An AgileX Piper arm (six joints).
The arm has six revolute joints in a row. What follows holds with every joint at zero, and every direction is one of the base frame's.
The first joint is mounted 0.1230 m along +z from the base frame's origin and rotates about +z.
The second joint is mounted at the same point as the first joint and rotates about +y.
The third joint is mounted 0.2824 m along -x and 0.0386 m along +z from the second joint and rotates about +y.
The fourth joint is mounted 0.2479 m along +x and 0.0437 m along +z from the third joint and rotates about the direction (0.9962, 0, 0.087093).
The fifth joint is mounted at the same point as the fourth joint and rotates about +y.
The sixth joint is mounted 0.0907 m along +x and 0.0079 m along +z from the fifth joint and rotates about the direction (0.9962, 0, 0.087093).
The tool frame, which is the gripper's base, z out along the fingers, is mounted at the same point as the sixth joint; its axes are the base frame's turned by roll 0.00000, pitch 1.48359 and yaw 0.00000 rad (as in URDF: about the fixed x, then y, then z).
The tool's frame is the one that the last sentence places.
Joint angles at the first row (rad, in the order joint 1, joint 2, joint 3, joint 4, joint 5, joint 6):
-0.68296 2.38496 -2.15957 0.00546 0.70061 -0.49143
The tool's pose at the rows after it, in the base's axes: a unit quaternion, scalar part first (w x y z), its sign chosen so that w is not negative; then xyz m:
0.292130 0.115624 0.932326 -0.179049 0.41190 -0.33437 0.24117
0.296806 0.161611 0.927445 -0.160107 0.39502 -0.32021 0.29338
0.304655 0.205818 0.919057 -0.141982 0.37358 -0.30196 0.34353
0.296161 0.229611 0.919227 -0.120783 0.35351 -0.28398 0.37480
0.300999 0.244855 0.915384 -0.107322 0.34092 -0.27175 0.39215
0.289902 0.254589 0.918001 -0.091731 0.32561 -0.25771 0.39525
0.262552 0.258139 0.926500 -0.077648 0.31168 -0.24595 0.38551
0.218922 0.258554 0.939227 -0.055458 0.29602 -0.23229 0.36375
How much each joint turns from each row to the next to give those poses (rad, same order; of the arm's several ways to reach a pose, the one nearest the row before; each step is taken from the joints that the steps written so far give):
0.00001 -0.06647 -0.01235 0.00315 0.11143 0.05161
-0.00002 -0.09503 -0.03591 0.00365 0.14246 0.09839
0.00001 -0.09922 -0.02814 0.00674 0.12990 0.09620
0.00000 -0.07798 -0.00496 0.01409 0.11795 0.05032
-0.00001 -0.05887 0.02387 0.01754 0.03670 0.03428
0.00002 -0.08470 0.11443 0.01413 0.00426 0.01737
-0.00002 -0.07254 0.13667 0.00392 -0.00001 0.00002
0.00000 -0.07209 0.17333 0.00829 0.00003 -0.01058

